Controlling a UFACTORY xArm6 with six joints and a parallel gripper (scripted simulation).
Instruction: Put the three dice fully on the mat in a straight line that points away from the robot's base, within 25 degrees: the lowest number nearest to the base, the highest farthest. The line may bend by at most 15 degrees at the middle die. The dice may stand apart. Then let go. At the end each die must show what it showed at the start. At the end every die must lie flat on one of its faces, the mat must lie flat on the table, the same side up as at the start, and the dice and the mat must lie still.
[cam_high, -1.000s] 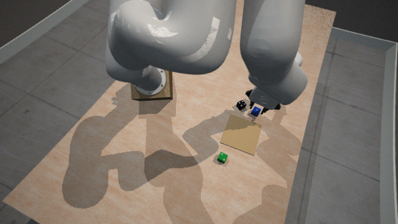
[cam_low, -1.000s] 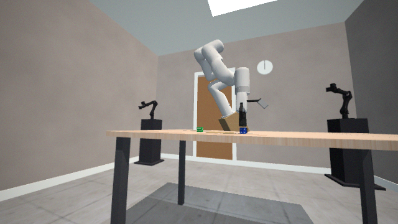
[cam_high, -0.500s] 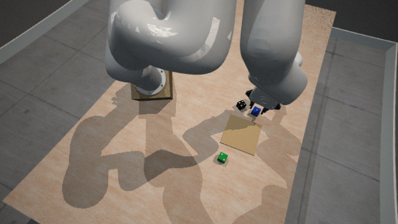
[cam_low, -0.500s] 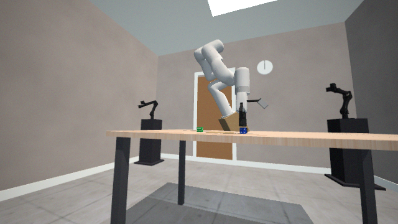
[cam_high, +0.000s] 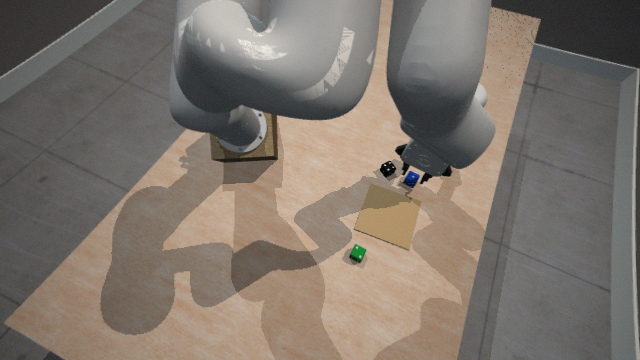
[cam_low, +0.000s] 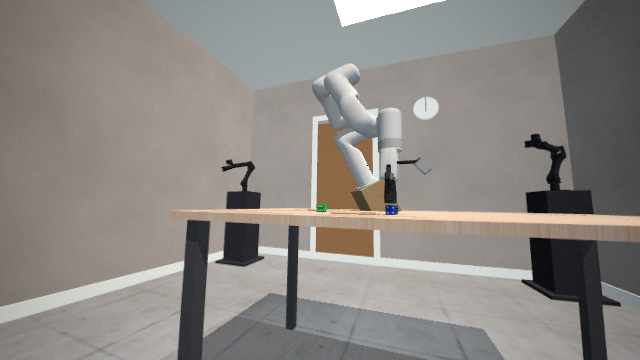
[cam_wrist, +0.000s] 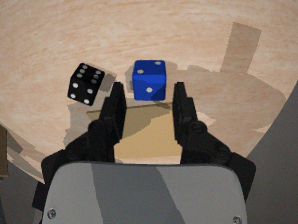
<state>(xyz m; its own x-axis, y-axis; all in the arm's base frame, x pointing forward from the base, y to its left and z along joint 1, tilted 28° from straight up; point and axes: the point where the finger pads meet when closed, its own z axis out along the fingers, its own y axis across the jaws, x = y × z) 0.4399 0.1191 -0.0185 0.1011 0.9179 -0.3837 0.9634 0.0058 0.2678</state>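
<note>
Now: the blue die 40 mm below my hand. Round my hand: tan mat (20 mm behind, 120 mm to the right, 50 mm below); then green die (60 mm behind, 250 mm to the right, 40 mm below); then black die (70 mm behind, 40 mm below).
</note>
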